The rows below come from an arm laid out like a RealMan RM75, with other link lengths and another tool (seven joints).
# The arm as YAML. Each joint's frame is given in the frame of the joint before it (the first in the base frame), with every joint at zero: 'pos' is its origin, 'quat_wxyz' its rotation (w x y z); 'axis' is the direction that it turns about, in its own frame. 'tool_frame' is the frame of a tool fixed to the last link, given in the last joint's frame.
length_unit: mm
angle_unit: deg
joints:
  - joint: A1
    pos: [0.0, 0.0, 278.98]
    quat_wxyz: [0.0, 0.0, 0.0, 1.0]
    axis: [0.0, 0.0, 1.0]
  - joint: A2
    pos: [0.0, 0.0, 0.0]
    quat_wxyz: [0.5, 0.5, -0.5, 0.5]
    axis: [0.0, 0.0, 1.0]
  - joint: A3
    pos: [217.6, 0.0, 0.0]
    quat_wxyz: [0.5, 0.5, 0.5, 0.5]
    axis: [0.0, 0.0, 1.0]
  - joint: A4
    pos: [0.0, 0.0, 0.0]
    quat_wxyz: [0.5, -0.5, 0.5, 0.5]
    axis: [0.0, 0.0, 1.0]
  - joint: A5
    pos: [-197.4, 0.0, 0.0]
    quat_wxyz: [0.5, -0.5, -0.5, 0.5]
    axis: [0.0, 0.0, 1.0]
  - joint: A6
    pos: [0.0, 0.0, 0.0]
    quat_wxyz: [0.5, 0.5, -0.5, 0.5]
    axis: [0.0, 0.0, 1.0]
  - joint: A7
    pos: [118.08, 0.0, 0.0]
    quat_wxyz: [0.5, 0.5, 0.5, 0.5]
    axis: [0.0, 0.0, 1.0]
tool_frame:
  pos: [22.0, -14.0, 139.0]
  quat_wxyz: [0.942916, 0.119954, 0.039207, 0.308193]
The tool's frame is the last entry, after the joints.
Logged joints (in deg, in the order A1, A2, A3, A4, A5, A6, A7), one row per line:
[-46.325 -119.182 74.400 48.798 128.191 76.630 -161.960]
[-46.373 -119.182 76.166 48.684 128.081 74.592 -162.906]
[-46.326 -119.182 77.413 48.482 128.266 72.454 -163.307]
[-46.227 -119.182 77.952 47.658 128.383 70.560 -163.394]
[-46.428 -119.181 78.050 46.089 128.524 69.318 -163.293]
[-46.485 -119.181 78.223 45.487 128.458 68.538 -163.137]
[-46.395 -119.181 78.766 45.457 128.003 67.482 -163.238]
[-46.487 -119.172 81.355 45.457 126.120 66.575 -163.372]
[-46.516 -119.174 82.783 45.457 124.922 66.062 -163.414]
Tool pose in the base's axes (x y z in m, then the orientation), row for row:
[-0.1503 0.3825 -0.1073 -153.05 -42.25 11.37]
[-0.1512 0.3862 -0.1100 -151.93 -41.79 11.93]
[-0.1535 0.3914 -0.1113 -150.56 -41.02 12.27]
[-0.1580 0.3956 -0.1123 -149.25 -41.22 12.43]
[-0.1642 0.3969 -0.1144 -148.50 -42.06 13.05]
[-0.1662 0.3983 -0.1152 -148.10 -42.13 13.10]
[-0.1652 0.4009 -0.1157 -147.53 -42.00 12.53]
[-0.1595 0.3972 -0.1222 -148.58 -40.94 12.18]
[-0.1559 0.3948 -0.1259 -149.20 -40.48 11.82]
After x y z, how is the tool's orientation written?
As a rotation vector, in degrees.
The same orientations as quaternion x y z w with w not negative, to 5 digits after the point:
[-0.94566 -0.26105 0.07025 0.18068]
[-0.94381 -0.25961 0.07411 0.19061]
[-0.94176 -0.25658 0.07675 0.20339]
[-0.93865 -0.25924 0.07817 0.21358]
[-0.93581 -0.26505 0.08224 0.21736]
[-0.93480 -0.26592 0.08269 0.22042]
[-0.93384 -0.26585 0.07931 0.22578]
[-0.93756 -0.25834 0.07686 0.21987]
[-0.93957 -0.25492 0.07444 0.21606]

